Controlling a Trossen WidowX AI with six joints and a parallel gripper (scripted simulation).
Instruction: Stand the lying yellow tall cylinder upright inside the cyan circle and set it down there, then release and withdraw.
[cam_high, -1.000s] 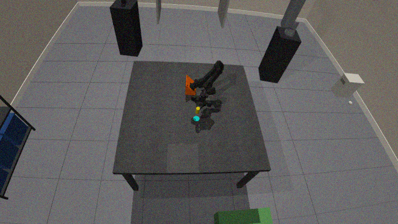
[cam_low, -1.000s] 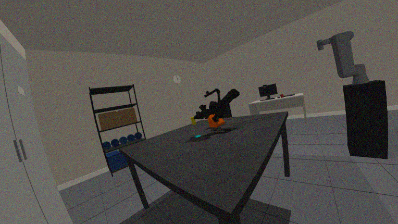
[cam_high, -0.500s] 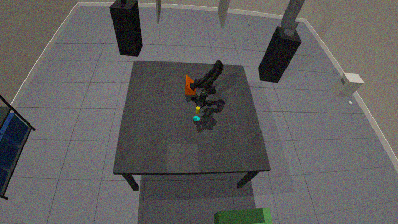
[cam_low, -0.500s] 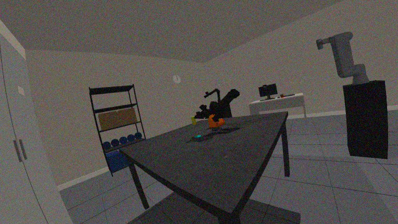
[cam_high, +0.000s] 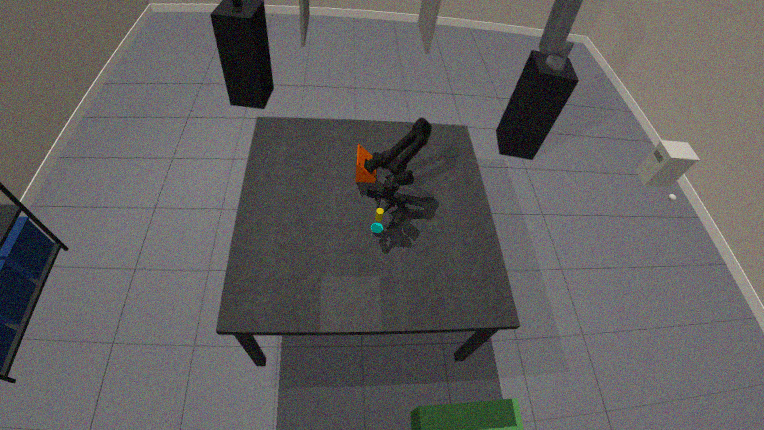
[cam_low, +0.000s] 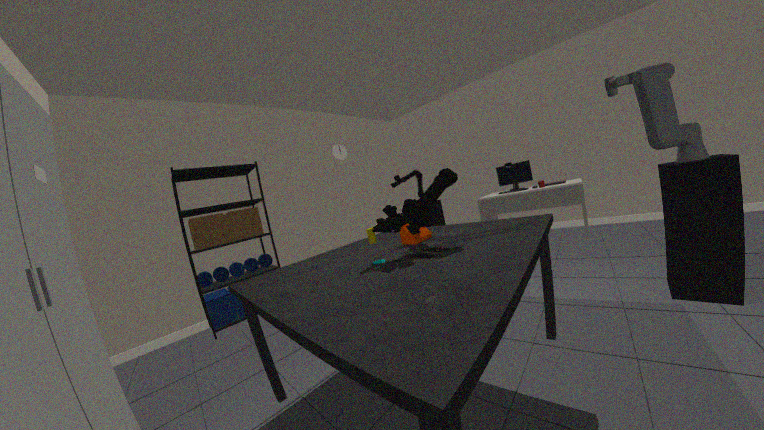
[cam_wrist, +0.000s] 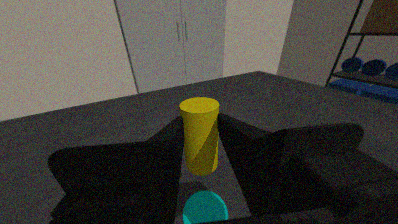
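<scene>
The cyan circle is 14 cm below my gripper tip and 1 cm behind it. Also, from my gripper tip: yellow tall cylinder 2 cm below.
</scene>
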